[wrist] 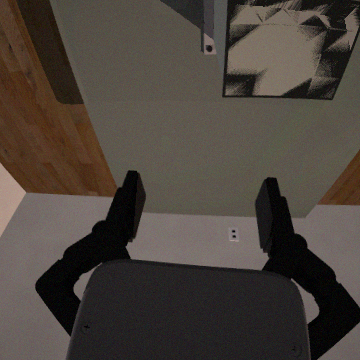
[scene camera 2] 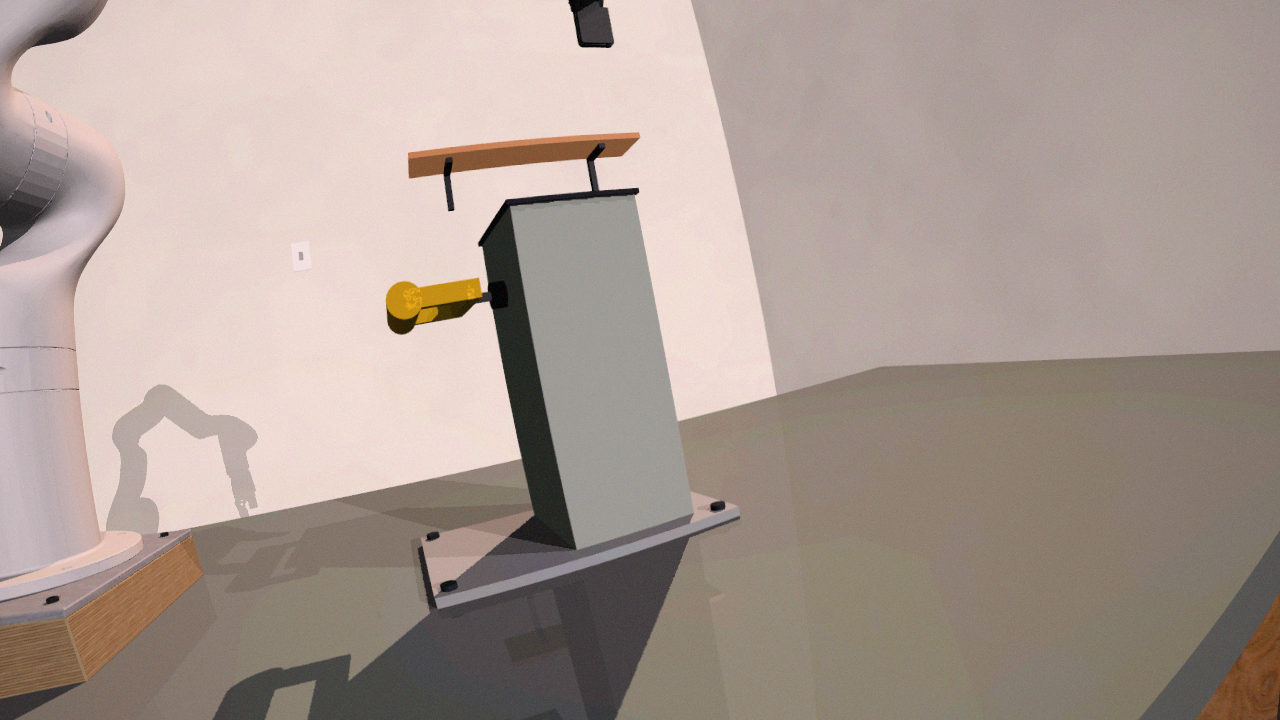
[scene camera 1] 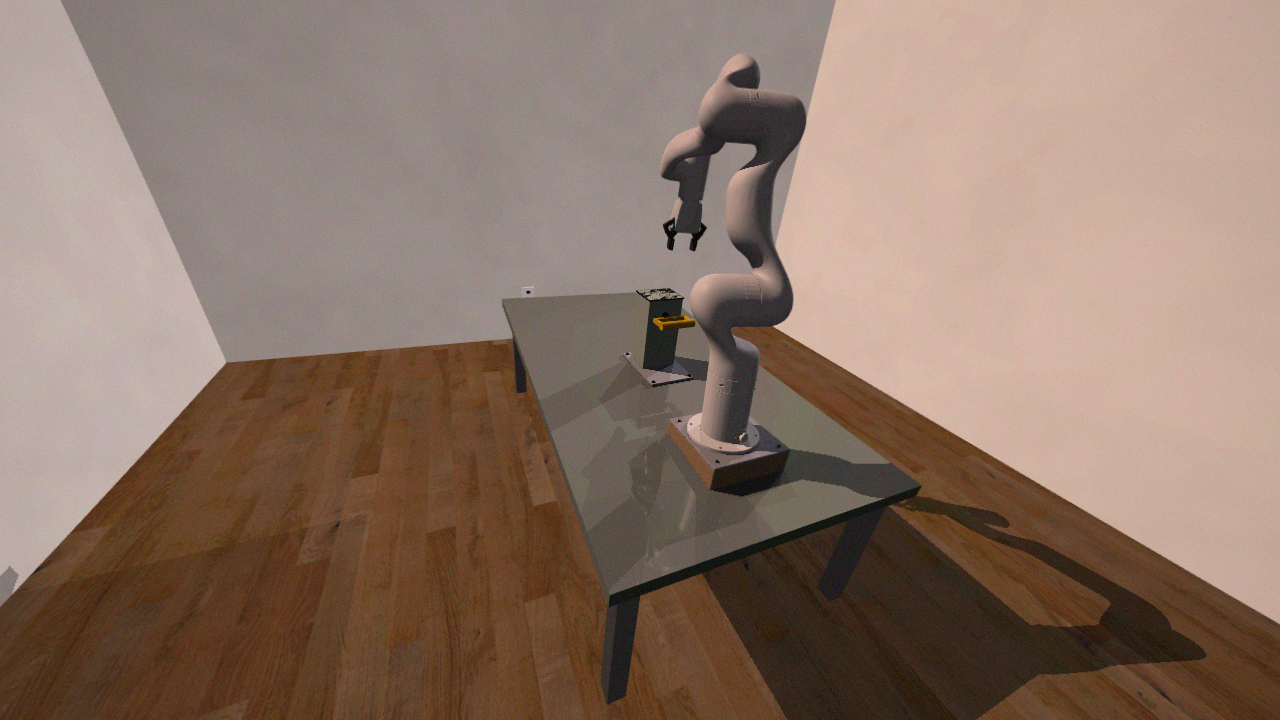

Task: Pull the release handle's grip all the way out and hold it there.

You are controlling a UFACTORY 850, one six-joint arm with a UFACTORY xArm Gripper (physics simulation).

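Observation:
The release handle's yellow grip (scene camera 1: 677,325) (scene camera 2: 403,300) sticks out sideways from the upper part of a grey-green post (scene camera 1: 660,344) (scene camera 2: 599,358) (wrist: 280,55), on the side facing the robot's base. A short dark rod and black collar join it to the post in scene camera 2. The grip does not show in the wrist view. My gripper (scene camera 1: 682,245) (wrist: 199,185) is open and empty, fingers pointing down, high above the post and apart from the handle. In scene camera 2 part of the gripper (scene camera 2: 594,35) shows at the top edge.
The post stands on a bolted base plate (scene camera 1: 666,377) (scene camera 2: 483,559) (wrist: 209,46) on the table (scene camera 1: 572,358) (scene camera 2: 939,492) (wrist: 175,130). The robot's wooden base block (scene camera 1: 751,467) (scene camera 2: 134,617) is beside it. An orange shelf board (scene camera 2: 523,154) appears behind the post top.

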